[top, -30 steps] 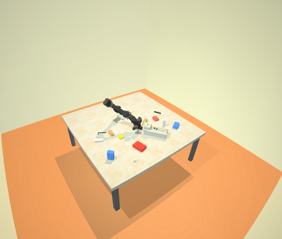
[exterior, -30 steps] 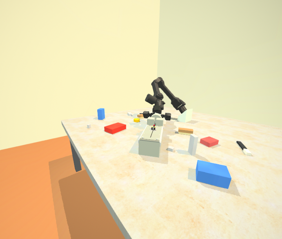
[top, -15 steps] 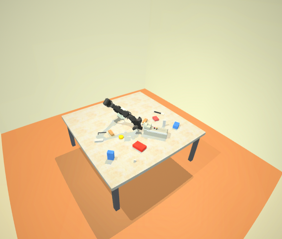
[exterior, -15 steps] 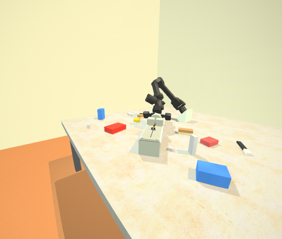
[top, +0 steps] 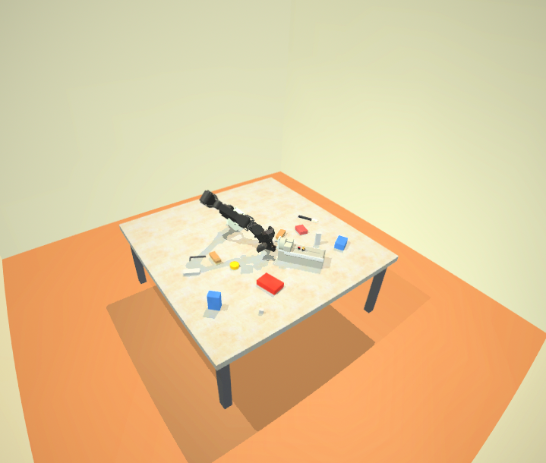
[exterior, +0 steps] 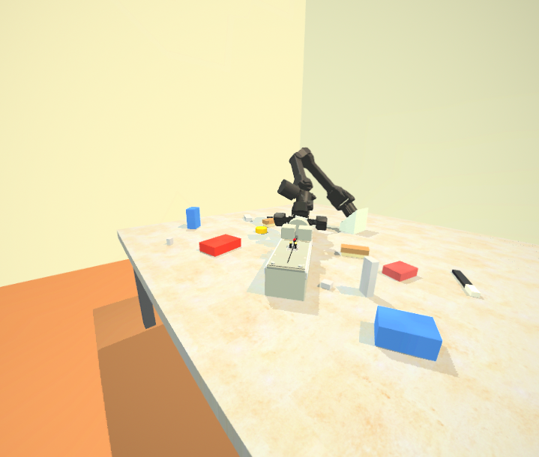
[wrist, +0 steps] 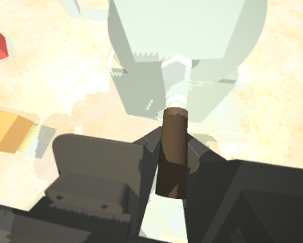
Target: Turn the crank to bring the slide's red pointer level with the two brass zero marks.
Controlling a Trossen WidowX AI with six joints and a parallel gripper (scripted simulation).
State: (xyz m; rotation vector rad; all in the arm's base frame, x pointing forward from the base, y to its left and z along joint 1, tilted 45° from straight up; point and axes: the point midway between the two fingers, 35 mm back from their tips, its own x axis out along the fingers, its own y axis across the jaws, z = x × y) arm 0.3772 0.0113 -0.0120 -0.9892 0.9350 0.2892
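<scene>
Right now my gripper tip is 4 cm below the crank. The rest, counted from my gripper tip: brown crank handle: 2 cm behind, 1 cm to the right, 3 cm above; then red pointer: 10 cm ahead, 9 cm to the left, 5 cm above; then yellow disc: 4 cm behind, 25 cm to the right, 2 cm below.
</scene>
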